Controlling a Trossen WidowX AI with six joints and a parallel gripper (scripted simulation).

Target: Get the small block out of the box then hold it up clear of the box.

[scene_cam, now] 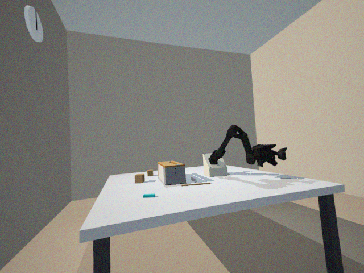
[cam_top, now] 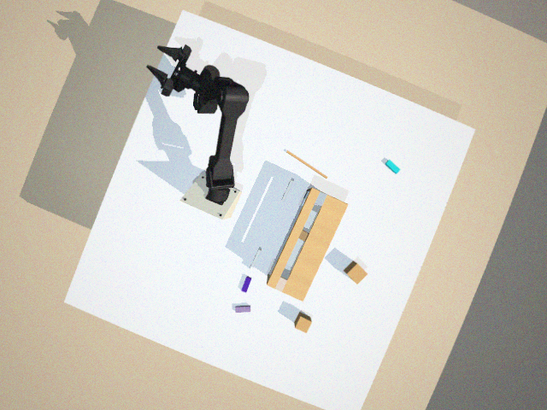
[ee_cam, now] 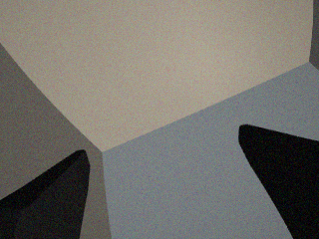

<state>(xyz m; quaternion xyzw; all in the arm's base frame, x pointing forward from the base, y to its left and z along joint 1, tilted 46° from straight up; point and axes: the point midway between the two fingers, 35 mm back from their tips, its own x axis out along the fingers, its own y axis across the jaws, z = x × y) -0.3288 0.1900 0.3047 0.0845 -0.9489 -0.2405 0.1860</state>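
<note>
Right now my gripper tip is 70 cm short of the tan block, 37 cm to the left of it and 13 cm above it. Round my gripper tip: purple block (58 cm ahead, 64 cm to the right, 21 cm below); box (68 cm ahead, 39 cm to the right, 16 cm below); thin wooden stick (62 cm ahead, 11 cm to the right, 21 cm below).
</note>
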